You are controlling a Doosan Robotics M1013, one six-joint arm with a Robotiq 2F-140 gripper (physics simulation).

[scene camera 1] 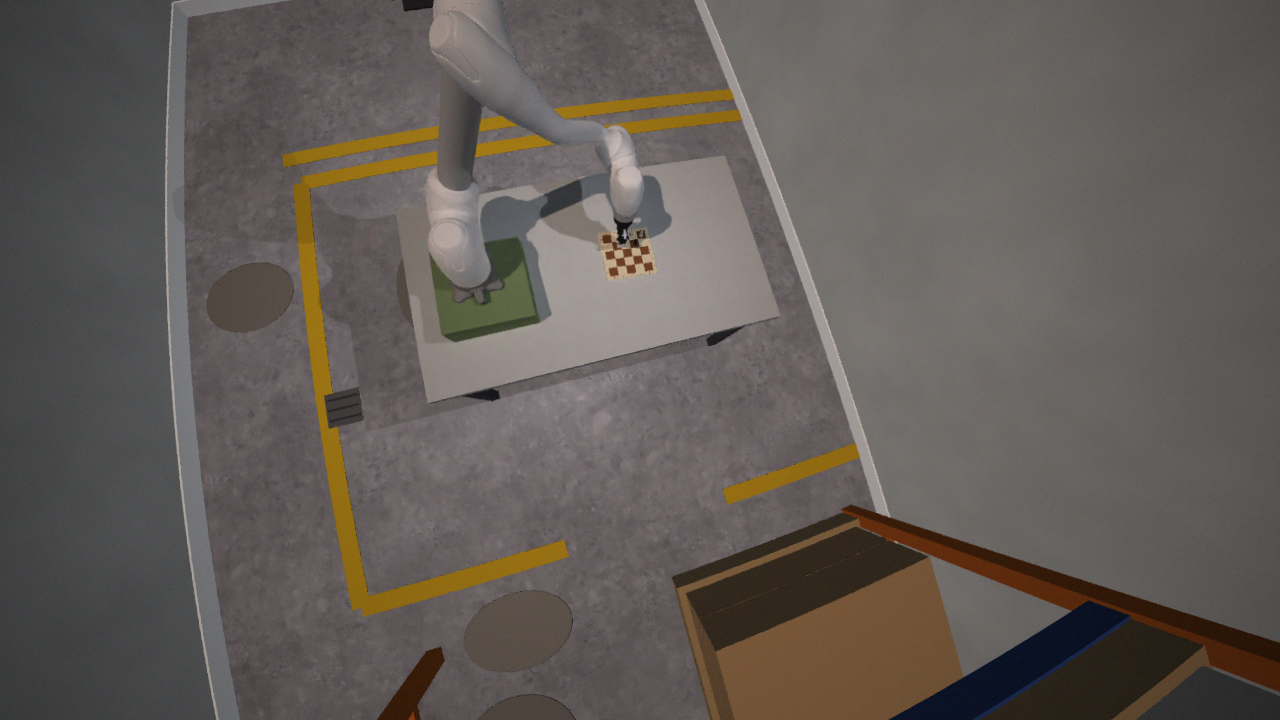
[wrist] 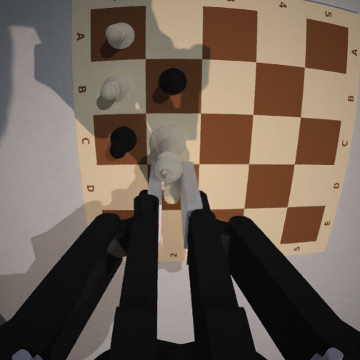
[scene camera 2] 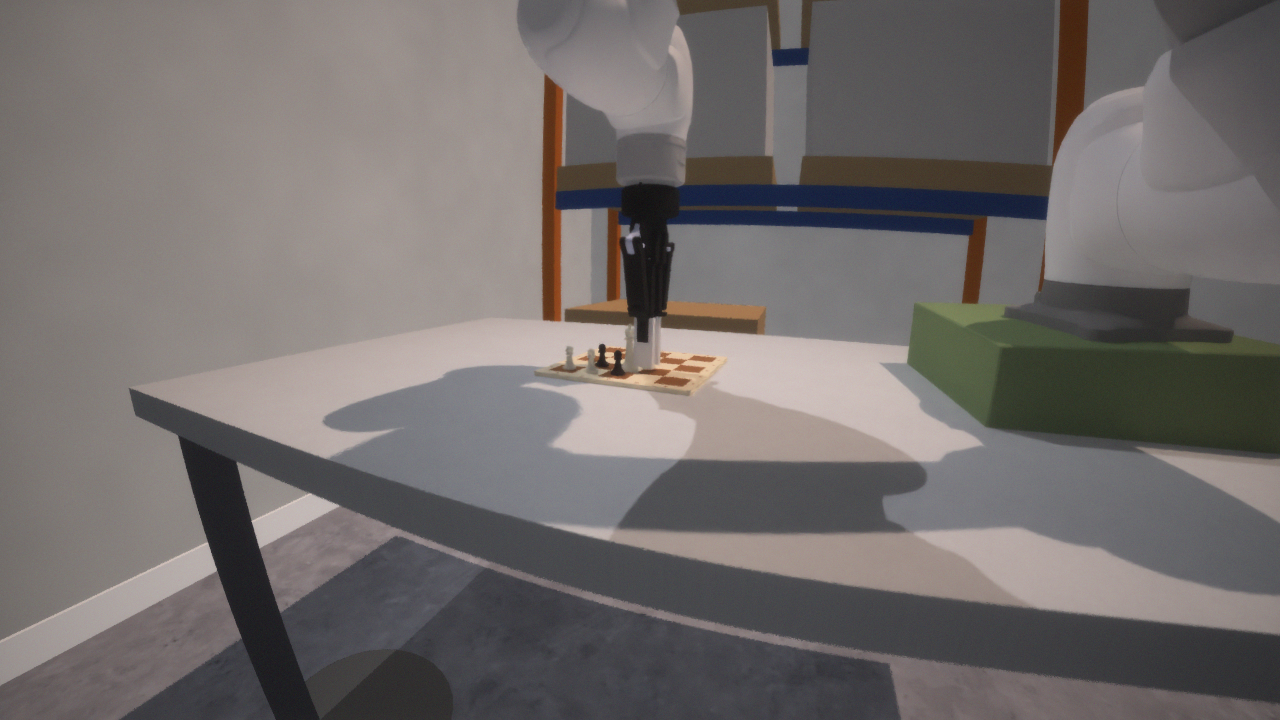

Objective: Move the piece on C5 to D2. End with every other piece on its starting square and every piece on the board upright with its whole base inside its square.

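Frame: origin at the arm's base, x ahead, y left, z up, level; centimetres.
Where they show: gripper, fingertip midpoint: [scene camera 1: 619,244] [scene camera 2: 646,365]; arm's base, link origin: [scene camera 1: 473,275] [scene camera 2: 1104,327].
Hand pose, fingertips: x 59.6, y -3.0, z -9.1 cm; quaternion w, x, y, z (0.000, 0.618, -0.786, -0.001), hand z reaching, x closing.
Observation:
Each offset is from my fingertips to the top centre of the thing. Level surfaces: height alone.
My gripper [scene camera 1: 622,241] [scene camera 2: 645,361] [wrist: 171,178] is shut on a small white pawn [wrist: 172,195], low over D2 of the chessboard @(dy -4.4, dx +1.9, dz -0.8 cm) [scene camera 1: 630,261] [scene camera 2: 687,387] [wrist: 80,115]. The fingers hide part of the pawn; whether its base touches the square cannot be seen. A tall white piece @(dy -0.3, dx +2.5, dz +5.5 cm) [scene camera 2: 630,343] [wrist: 168,142] stands on C2, very close to the fingertips, its head overlapping them in the wrist view. A black piece @(dy +2.8, dx +3.4, dz +2.3 cm) [scene camera 2: 617,363] [wrist: 123,139] stands on C1, another black piece @(dy -1.4, dx +6.7, dz +2.3 cm) [scene camera 2: 602,355] [wrist: 172,81] on B2, and white pieces on B1 [wrist: 115,89] and A1 [wrist: 120,35].
The board lies on a grey table @(dz -1.4 cm) [scene camera 1: 572,322] [scene camera 2: 429,483]. The arm's base stands on a green block [scene camera 1: 492,313] [scene camera 2: 1074,385] at the table's other end. Racking and a cardboard box [scene camera 1: 832,626] are off beyond the table.

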